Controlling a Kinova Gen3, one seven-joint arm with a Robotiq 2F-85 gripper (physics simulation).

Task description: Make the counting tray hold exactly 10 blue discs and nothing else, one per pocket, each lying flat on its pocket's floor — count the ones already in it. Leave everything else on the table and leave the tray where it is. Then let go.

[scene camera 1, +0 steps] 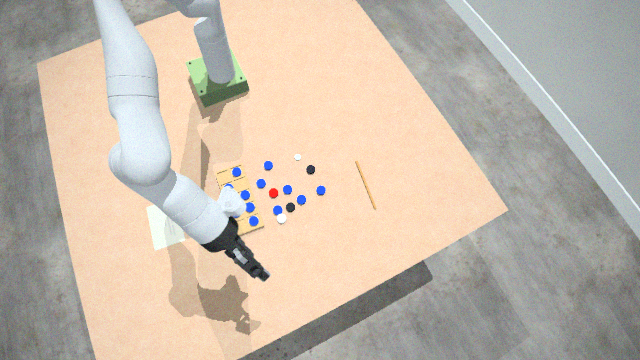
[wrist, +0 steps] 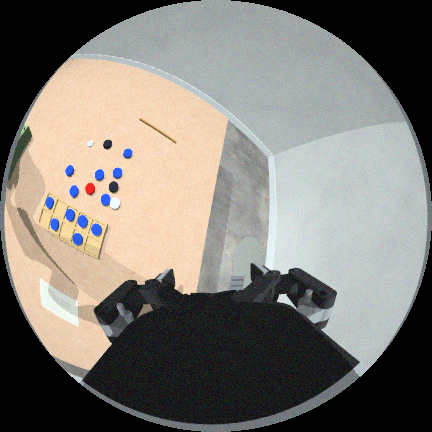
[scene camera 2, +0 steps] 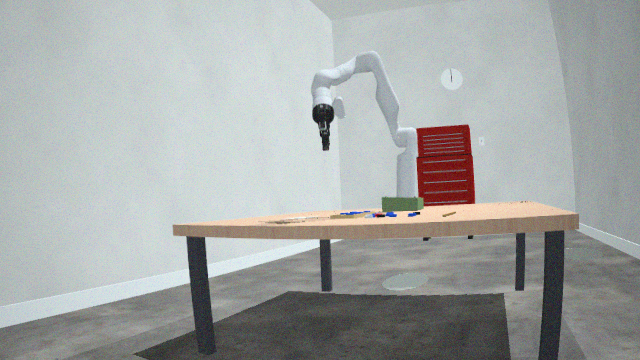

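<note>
The tan counting tray (scene camera 1: 251, 229) (wrist: 93, 247) has two rows of pockets. In the wrist view several blue discs lie in it, including one at the upper left (wrist: 49, 202) and one at the upper right (wrist: 96, 229). The upper row's second pocket and the lower row's first, third and fifth look empty. Several loose blue discs lie beside the tray, such as one (scene camera 1: 268, 165) (wrist: 69, 170) nearest the base and one far out (scene camera 1: 321, 190) (wrist: 128, 153). The arm hides part of the tray in scene camera 1. My gripper (scene camera 1: 263, 275) (scene camera 2: 325, 147) (wrist: 212, 274) is open and empty, high above the table.
A red disc (scene camera 1: 273, 193) (wrist: 90, 188), two black discs (scene camera 1: 310, 169) (scene camera 1: 290, 207) and two white discs (scene camera 1: 297, 157) (scene camera 1: 281, 218) lie among the loose blue ones. The larger white disc is against a blue disc. A wooden stick (scene camera 1: 365, 185) (wrist: 157, 130) and a paper sheet (scene camera 1: 161, 231) (wrist: 60, 305) flank them.
</note>
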